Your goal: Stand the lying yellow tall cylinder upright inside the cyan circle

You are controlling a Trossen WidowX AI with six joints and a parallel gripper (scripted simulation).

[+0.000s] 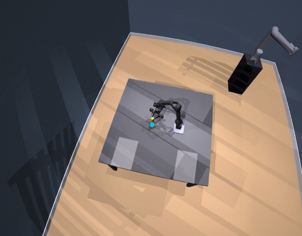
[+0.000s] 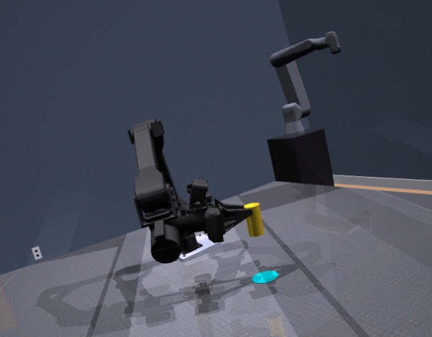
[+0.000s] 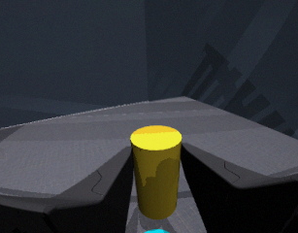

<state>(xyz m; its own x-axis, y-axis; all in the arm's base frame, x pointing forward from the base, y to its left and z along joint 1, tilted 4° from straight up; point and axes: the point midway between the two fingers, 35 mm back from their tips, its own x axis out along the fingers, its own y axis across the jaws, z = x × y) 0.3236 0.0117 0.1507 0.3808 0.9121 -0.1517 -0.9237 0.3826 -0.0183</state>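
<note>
My gripper tip is now 16 cm above the cyan circle. From my gripper tip the other things lie so: yellow tall cylinder 2 cm below.
</note>
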